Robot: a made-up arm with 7 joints. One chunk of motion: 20 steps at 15 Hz.
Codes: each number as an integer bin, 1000 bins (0 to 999) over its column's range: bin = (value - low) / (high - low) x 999, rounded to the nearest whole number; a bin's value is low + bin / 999 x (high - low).
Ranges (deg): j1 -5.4..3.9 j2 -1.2..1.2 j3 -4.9..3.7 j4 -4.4..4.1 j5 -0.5..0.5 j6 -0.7..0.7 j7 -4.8..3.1
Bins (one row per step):
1: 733 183 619 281 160 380 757
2: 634 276 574 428 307 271 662
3: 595 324 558 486 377 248 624
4: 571 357 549 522 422 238 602
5: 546 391 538 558 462 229 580
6: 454 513 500 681 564 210 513
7: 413 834 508 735 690 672 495
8: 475 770 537 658 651 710 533
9: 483 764 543 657 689 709 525
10: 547 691 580 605 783 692 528
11: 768 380 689 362 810 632 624
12: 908 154 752 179 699 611 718
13: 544 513 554 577 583 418 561
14: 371 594 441 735 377 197 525
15: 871 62 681 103 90 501 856
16: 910 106 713 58 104 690 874
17: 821 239 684 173 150 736 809
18: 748 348 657 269 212 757 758
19: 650 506 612 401 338 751 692
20: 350 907 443 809 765 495 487
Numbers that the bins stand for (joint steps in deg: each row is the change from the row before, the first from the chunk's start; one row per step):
1: 1.424 -0.760 0.429 -2.009 -0.340 -0.167 1.186
2: 0.502 -0.537 0.041 -0.758 -0.193 -0.320 0.435
3: 0.139 -0.422 -0.096 -0.265 -0.123 -0.352 0.135
4: -0.084 -0.342 -0.174 0.041 -0.078 -0.366 -0.039
5: -0.317 -0.261 -0.269 0.348 -0.038 -0.379 -0.213
6: -1.174 0.032 -0.596 1.394 0.065 -0.406 -0.743
7: -1.555 0.804 -0.527 1.854 0.191 0.242 -0.886
8: -0.978 0.650 -0.277 1.199 0.152 0.295 -0.585
9: -0.904 0.635 -0.226 1.190 0.190 0.294 -0.648
10: -0.308 0.460 0.093 0.748 0.284 0.270 -0.625
11: 1.750 -0.287 1.031 -1.320 0.311 0.186 0.135
12: 3.053 -0.830 1.574 -2.877 0.200 0.156 0.878
13: -0.336 0.032 -0.131 0.509 0.084 -0.114 -0.364
14: -1.946 0.227 -1.104 1.854 -0.123 -0.424 -0.648
15: 2.708 -1.051 0.962 -3.524 -0.410 0.002 1.969
16: 3.071 -0.945 1.238 -3.907 -0.396 0.267 2.112
17: 2.243 -0.626 0.988 -2.928 -0.350 0.331 1.597
18: 1.563 -0.364 0.756 -2.111 -0.288 0.361 1.194
19: 0.651 0.016 0.368 -0.988 -0.162 0.352 0.672
20: -2.142 0.979 -1.086 2.483 0.266 -0.006 -0.949

